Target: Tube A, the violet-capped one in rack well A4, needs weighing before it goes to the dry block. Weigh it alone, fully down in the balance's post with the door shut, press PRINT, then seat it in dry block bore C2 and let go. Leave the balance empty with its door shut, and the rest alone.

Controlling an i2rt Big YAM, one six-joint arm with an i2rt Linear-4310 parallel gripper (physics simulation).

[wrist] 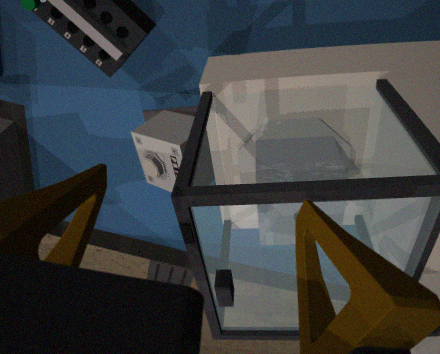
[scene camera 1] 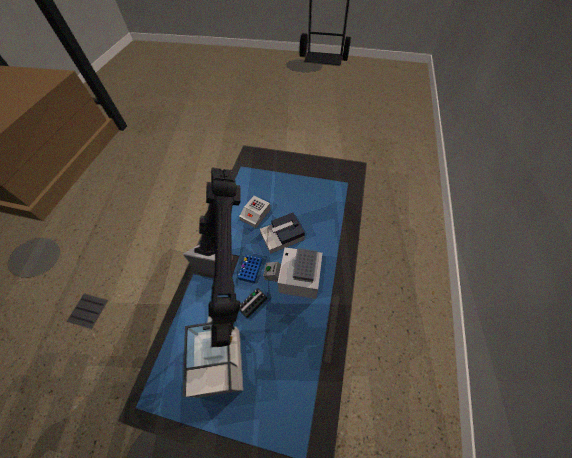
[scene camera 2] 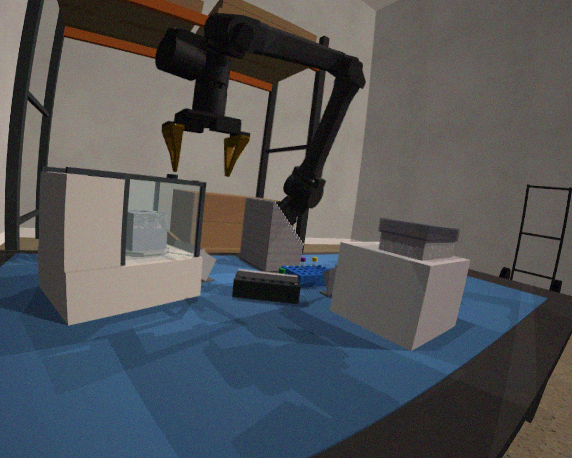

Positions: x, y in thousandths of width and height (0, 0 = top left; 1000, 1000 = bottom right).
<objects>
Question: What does my gripper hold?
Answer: Nothing.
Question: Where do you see a glass door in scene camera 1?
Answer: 349, 767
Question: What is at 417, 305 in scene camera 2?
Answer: My gripper.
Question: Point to a PRINT button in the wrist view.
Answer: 365, 403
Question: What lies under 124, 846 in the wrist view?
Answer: My gripper.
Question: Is my gripper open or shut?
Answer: Open.
</objects>
